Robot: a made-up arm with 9 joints.
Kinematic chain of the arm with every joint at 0, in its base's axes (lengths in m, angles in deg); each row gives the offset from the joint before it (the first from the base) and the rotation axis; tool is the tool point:
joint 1: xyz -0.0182 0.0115 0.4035 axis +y
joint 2: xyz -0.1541 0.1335 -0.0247 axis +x
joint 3: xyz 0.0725 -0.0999 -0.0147 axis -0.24 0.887 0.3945
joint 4: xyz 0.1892 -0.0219 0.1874 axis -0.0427 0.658 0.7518
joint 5: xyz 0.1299 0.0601 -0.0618 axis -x
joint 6: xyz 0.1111 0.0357 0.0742 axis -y
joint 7: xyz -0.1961 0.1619 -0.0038 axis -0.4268 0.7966 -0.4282
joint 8: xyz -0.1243 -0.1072 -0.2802 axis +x
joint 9: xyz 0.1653 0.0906 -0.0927 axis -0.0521 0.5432 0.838
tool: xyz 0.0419 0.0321 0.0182
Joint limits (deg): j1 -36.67..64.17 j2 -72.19..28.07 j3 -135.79..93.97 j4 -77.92..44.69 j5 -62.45..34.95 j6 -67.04..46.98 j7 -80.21..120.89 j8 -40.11..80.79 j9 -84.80..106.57
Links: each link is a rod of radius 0.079 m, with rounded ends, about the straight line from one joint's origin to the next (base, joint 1, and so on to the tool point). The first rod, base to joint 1, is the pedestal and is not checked.
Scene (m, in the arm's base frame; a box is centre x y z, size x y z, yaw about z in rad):
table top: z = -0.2
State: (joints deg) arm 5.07 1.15 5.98 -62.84 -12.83 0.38 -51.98 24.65 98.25
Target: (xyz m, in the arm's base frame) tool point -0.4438 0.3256 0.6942
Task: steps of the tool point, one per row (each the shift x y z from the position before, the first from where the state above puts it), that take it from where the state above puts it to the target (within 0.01 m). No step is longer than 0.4 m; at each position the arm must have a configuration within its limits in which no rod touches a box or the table.
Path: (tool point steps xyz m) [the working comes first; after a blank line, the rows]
Joints at the target: 64.17 7.58 93.97 11.48 14.75 -5.83 -46.10 8.39 97.48
Straight joint move there: clear.

1: -0.0408 0.1436 -0.3609
2: -0.2509 0.1117 -0.2557
3: -0.3511 0.0557 -0.0524
4: -0.3051 -0.0119 0.1593
5: -0.1422 -0.0749 0.2894
6: 0.0597 -0.1192 0.2876

